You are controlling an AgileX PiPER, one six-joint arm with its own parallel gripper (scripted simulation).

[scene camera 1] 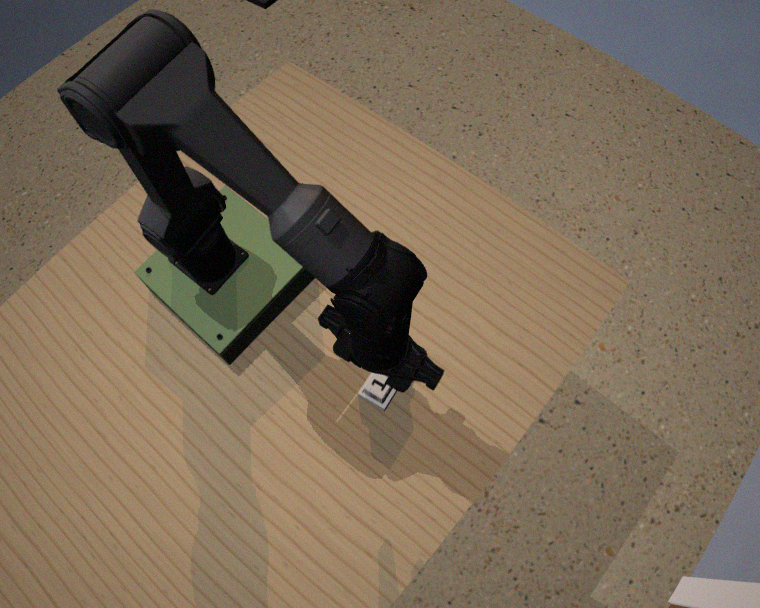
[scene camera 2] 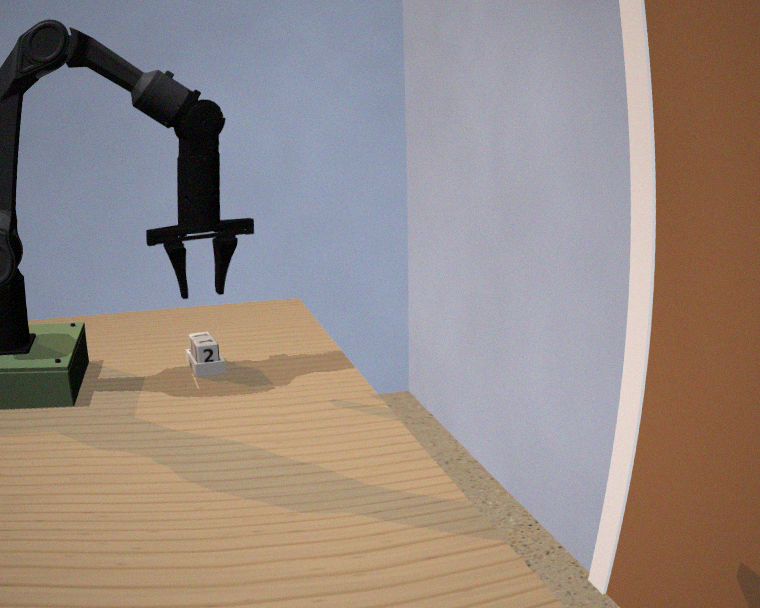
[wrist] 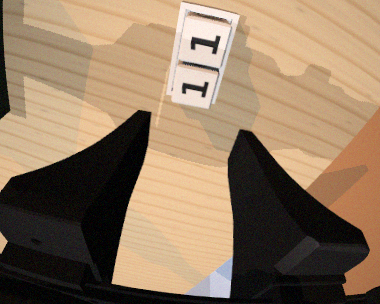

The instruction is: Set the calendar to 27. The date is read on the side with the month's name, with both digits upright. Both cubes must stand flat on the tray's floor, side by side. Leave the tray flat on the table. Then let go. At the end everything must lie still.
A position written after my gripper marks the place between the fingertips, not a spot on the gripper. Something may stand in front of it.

Note:
In view: my gripper (scene camera 2: 202,295).
My gripper is seen too in scene camera 1 (scene camera 1: 379,369) and in the wrist view (wrist: 192,137).

